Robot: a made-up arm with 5 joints. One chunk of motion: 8 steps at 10 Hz.
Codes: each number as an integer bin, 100 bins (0 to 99) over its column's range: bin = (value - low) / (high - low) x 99, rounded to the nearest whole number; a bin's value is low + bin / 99 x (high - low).
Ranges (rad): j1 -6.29..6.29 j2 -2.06..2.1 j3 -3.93..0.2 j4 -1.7..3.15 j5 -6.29..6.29
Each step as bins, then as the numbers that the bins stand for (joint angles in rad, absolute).
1 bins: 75 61 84 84 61
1 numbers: 3.2403 0.5032 -0.4258 2.4152 1.4613
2 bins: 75 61 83 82 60
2 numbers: 3.2403 0.5032 -0.4675 2.3172 1.3342
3 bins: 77 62 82 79 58
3 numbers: 3.4944 0.5453 -0.5092 2.1702 1.0801
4 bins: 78 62 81 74 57
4 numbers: 3.6215 0.5453 -0.5509 1.9253 0.9530
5 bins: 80 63 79 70 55
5 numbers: 3.8757 0.5873 -0.6343 1.7293 0.6989
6 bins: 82 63 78 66 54
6 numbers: 4.1298 0.5873 -0.6761 1.5333 0.5718
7 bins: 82 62 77 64 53
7 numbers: 4.1298 0.5453 -0.7178 1.4354 0.4447
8 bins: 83 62 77 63 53
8 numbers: 4.2569 0.5453 -0.7178 1.3864 0.4447
